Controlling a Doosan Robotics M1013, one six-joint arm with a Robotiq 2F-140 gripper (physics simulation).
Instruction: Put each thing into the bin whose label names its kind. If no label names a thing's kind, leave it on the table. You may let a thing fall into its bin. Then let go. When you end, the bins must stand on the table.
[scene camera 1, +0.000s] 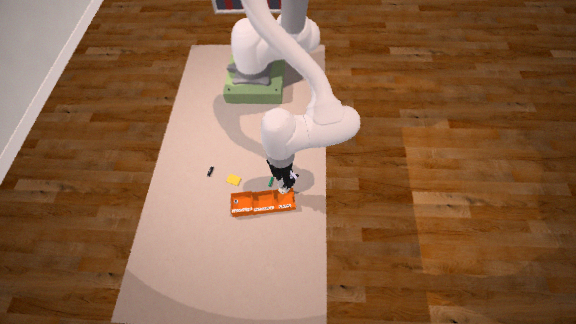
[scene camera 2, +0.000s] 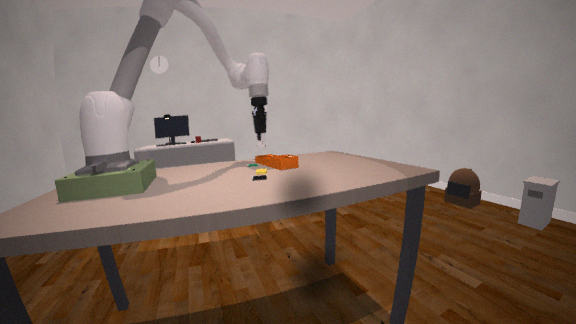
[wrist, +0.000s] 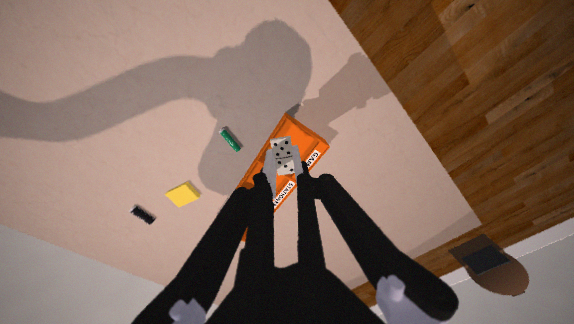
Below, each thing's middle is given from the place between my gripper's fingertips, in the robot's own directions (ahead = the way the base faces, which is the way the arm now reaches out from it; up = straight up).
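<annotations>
White domino (wrist: 282, 147): my hand is right at it. Orange three-part bin (scene camera 1: 249, 203): 4 cm ahead of my hand, 8 cm to the right of it and 5 cm below it. Going by their middles, the white domino is the nearest to my hand of the things named here.
</annotations>
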